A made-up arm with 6 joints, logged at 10 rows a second.
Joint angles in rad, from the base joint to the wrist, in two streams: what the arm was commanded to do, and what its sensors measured. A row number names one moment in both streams.
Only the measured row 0 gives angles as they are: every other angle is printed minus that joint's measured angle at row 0.
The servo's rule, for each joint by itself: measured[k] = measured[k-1] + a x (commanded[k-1-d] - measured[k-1]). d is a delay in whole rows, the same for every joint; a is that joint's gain. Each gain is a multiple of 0.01, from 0.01 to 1. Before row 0 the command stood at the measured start. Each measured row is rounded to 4 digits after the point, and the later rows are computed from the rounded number. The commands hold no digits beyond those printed.
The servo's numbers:
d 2
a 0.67 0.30 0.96 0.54 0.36 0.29
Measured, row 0:
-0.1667, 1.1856, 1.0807, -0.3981, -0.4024, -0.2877
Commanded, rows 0 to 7:
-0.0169, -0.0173, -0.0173, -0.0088, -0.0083, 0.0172
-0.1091, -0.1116, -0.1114, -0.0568, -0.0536, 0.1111
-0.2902, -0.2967, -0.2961, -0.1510, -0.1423, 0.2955
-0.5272, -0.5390, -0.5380, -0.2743, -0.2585, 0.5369
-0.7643, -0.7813, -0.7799, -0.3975, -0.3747, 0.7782
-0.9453, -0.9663, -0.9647, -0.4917, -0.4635, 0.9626
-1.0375, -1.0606, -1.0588, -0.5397, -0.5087, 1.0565
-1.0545, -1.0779, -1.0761, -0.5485, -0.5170, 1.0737
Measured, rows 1 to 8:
0.0000, 0.0000, 0.0000, 0.0000, 0.0000, 0.0000
0.0000, 0.0000, 0.0000, 0.0000, 0.0000, 0.0000
-0.0113, -0.0052, -0.0166, -0.0048, -0.0030, 0.0050
-0.0768, -0.0371, -0.1076, -0.0329, -0.0212, 0.0358
-0.2198, -0.1150, -0.2886, -0.0967, -0.0648, 0.1111
-0.4258, -0.2422, -0.5280, -0.1926, -0.1345, 0.2346
-0.6526, -0.4039, -0.7698, -0.3032, -0.2210, 0.3922
-0.8487, -0.5726, -0.9569, -0.4050, -0.3083, 0.5576

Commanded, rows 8 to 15:
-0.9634, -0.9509, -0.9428, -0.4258, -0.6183, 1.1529
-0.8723, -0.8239, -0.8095, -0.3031, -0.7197, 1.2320
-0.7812, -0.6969, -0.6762, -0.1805, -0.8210, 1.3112
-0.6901, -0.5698, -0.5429, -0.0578, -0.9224, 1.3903
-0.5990, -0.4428, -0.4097, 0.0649, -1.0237, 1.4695
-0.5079, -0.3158, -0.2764, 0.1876, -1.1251, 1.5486
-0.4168, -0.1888, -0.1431, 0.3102, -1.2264, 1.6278
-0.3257, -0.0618, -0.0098, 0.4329, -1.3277, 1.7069
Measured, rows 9 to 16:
-0.9752, -0.7190, -1.0547, -0.4777, -0.3804, 0.7023
-1.0283, -0.8267, -1.0752, -0.5159, -0.4296, 0.8100
-0.9848, -0.8640, -0.9481, -0.4672, -0.4975, 0.9094
-0.9094, -0.8520, -0.8150, -0.3786, -0.5775, 1.0030
-0.8235, -0.8055, -0.6818, -0.2716, -0.6652, 1.0924
-0.7341, -0.7348, -0.5485, -0.1561, -0.7578, 1.1788
-0.6436, -0.6472, -0.4153, -0.0368, -0.8535, 1.2631
-0.5527, -0.5478, -0.2820, 0.0844, -0.9513, 1.3459

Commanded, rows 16 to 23:
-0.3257, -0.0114, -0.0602, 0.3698, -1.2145, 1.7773
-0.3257, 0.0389, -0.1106, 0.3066, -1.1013, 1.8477
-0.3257, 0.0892, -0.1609, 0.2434, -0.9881, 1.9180
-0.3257, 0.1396, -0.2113, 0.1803, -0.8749, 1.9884
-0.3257, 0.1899, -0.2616, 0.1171, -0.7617, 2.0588
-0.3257, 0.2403, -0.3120, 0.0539, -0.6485, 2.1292
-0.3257, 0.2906, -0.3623, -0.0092, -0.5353, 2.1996
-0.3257, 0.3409, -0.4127, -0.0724, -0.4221, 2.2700
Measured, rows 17 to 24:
-0.4616, -0.4401, -0.1487, 0.2063, -1.0503, 1.4277
-0.3705, -0.3266, -0.0154, 0.3287, -1.1502, 1.5087
-0.3405, -0.2320, -0.0584, 0.3509, -1.1733, 1.5866
-0.3306, -0.1507, -0.1085, 0.3270, -1.1474, 1.6623
-0.3273, -0.0787, -0.1588, 0.2819, -1.0901, 1.7365
-0.3262, -0.0132, -0.2092, 0.2270, -1.0126, 1.8096
-0.3259, 0.0477, -0.2595, 0.1677, -0.9223, 1.8819
-0.3258, 0.1055, -0.3099, 0.1062, -0.8237, 1.9536

